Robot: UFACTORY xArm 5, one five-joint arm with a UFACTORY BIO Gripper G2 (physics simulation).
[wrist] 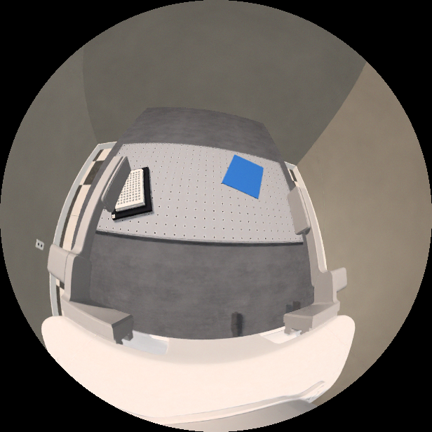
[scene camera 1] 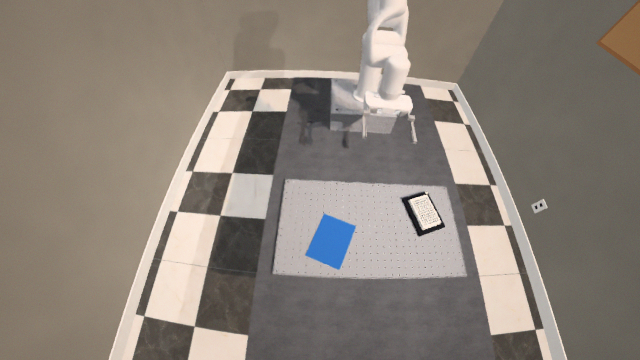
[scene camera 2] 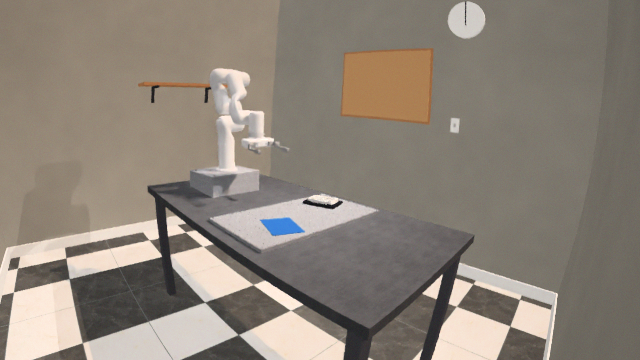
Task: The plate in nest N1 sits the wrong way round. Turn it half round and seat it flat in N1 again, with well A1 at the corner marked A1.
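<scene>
The pale well plate [scene camera 1: 426, 212] [scene camera 2: 324, 199] [wrist: 131, 190] sits in the black nest [scene camera 1: 413, 215] [scene camera 2: 330, 206] [wrist: 148, 195] on the perforated board. A small pale mark shows at one nest corner, but its lettering and well A1 are too small to read. My gripper [scene camera 1: 389, 139] [scene camera 2: 273, 150] [wrist: 207, 196] is open and empty. It hangs high above the table, near the robot's base and well away from the plate. In the wrist view, the left finger hides part of the plate's and nest's left side.
A flat blue rectangle [scene camera 1: 331, 241] [scene camera 2: 282, 226] [wrist: 244, 176] lies on the grey perforated board [scene camera 1: 375, 250] [scene camera 2: 240, 225] [wrist: 190, 200], apart from the nest. The board lies on the dark table [scene camera 1: 370, 315] [scene camera 2: 380, 265] [wrist: 190, 280]. The arm stands on a grey base block [scene camera 1: 345, 122] [scene camera 2: 235, 184].
</scene>
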